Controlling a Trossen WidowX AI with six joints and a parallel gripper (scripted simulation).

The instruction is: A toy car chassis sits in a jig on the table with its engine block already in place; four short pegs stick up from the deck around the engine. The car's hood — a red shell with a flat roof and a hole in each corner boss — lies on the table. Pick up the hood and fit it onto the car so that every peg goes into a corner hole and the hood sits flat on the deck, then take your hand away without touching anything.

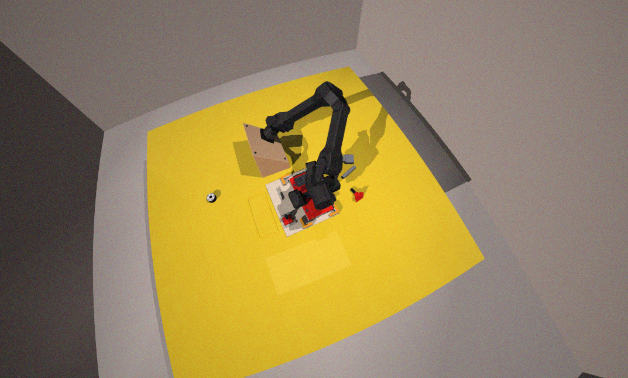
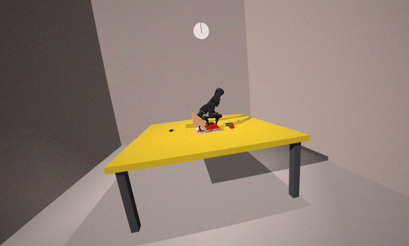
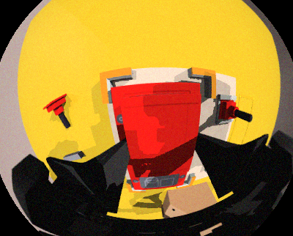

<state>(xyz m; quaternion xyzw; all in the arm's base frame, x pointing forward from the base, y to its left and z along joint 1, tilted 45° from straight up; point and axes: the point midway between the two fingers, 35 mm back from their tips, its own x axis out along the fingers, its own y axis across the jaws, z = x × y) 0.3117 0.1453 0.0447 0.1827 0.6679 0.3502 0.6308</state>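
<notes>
Right now the red hood is 10 mm above my gripper tip. Also, from my gripper tip: grey engine block 10 mm below; then silver-black wheel 430 mm to the right, 130 mm behind, 30 mm below; then pale jig plate 40 mm to the right, 30 mm below, 30 mm behind.
</notes>
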